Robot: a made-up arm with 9 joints.
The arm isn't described. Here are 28 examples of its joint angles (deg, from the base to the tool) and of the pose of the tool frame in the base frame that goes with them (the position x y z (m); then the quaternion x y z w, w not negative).
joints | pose
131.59 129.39 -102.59 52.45 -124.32 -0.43 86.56 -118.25 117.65 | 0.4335 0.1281 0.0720 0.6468 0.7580 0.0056 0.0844
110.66 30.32 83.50 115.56 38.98 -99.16 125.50 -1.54 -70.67 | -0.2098 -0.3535 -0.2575 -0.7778 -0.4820 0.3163 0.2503
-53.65 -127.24 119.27 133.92 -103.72 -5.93 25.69 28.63 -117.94 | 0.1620 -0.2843 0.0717 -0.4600 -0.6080 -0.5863 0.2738
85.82 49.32 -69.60 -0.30 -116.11 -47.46 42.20 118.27 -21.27 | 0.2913 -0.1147 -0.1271 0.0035 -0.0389 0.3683 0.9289
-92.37 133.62 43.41 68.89 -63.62 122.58 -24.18 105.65 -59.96 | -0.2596 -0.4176 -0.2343 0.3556 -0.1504 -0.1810 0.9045
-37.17 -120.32 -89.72 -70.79 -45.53 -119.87 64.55 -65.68 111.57 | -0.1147 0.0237 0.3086 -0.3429 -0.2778 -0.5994 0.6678
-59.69 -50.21 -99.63 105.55 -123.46 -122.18 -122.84 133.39 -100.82 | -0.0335 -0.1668 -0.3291 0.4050 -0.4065 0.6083 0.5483
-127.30 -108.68 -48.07 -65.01 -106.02 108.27 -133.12 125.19 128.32 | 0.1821 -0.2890 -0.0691 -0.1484 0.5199 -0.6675 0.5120
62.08 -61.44 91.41 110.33 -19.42 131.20 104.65 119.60 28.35 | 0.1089 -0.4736 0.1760 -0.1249 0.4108 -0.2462 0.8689
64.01 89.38 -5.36 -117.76 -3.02 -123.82 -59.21 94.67 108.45 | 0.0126 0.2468 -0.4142 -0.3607 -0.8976 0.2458 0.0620
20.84 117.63 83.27 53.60 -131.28 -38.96 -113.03 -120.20 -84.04 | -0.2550 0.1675 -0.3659 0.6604 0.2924 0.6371 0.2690
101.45 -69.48 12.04 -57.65 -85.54 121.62 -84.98 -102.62 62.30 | 0.0851 0.1773 0.3642 -0.3973 -0.6193 -0.1025 0.6694
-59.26 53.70 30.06 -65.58 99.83 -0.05 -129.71 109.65 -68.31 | 0.4307 0.2062 0.1221 -0.4190 0.6209 0.6475 0.1402
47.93 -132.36 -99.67 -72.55 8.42 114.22 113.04 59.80 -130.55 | -0.2600 0.2761 -0.1355 -0.0017 -0.4813 0.4646 0.7433
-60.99 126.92 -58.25 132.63 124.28 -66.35 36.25 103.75 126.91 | 0.0328 -0.2529 -0.0030 0.1029 0.2411 -0.8004 0.5392
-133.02 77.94 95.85 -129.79 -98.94 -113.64 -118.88 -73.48 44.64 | 0.0674 0.1710 0.0619 0.3477 0.0217 0.2996 0.8882
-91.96 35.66 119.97 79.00 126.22 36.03 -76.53 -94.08 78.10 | -0.1743 -0.1831 -0.2853 0.0026 -0.1409 0.9765 0.1630
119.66 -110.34 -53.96 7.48 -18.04 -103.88 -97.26 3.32 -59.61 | 0.2466 -0.0017 0.2994 -0.4637 0.3473 -0.8147 0.0241
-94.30 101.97 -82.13 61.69 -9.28 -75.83 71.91 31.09 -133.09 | -0.3024 -0.5774 0.0746 -0.8030 -0.1188 0.5620 0.1590
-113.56 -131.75 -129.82 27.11 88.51 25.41 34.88 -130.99 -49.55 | -0.1991 -0.0619 0.1840 0.8603 0.2854 0.0325 0.4212
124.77 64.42 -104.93 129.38 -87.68 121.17 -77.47 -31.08 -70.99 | 0.1628 -0.0321 0.1219 -0.2372 0.3299 0.6038 0.6858
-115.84 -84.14 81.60 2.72 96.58 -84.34 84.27 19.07 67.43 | -0.1244 0.2392 -0.0084 0.5102 0.8564 -0.0288 0.0730
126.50 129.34 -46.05 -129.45 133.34 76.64 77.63 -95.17 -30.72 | 0.1325 -0.0302 -0.2328 0.1022 0.7243 0.4778 0.4865
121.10 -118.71 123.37 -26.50 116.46 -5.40 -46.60 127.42 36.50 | -0.1184 0.0979 -0.0436 0.1628 0.7425 0.6418 0.1010
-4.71 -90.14 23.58 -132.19 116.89 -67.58 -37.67 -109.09 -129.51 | -0.5099 0.0031 0.2739 -0.7077 -0.1546 0.1572 0.6712
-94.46 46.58 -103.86 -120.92 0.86 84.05 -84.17 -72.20 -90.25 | -0.1375 0.0385 0.1984 -0.2331 0.7254 -0.1100 0.6382
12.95 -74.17 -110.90 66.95 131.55 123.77 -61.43 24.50 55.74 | 0.1556 -0.0976 -0.0051 0.6576 -0.6731 -0.3332 0.0588
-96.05 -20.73 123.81 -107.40 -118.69 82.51 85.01 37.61 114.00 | 0.2019 0.1993 0.0307 0.0875 0.3359 0.0011 0.9378
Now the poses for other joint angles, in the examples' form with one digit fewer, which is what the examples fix.
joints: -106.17 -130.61 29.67 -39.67 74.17 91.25 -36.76 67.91 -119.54
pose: 0.302 0.083 0.311 0.322 -0.380 -0.680 0.538
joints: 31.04 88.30 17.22 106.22 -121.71 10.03 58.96 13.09 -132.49
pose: 0.121 -0.070 -0.237 -0.475 -0.436 0.755 0.119
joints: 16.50 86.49 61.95 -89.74 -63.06 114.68 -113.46 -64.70 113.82
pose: 0.055 -0.218 -0.233 -0.396 0.190 -0.837 0.326
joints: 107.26 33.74 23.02 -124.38 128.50 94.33 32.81 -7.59 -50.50
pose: 0.099 -0.074 -0.005 0.556 -0.738 -0.317 0.213
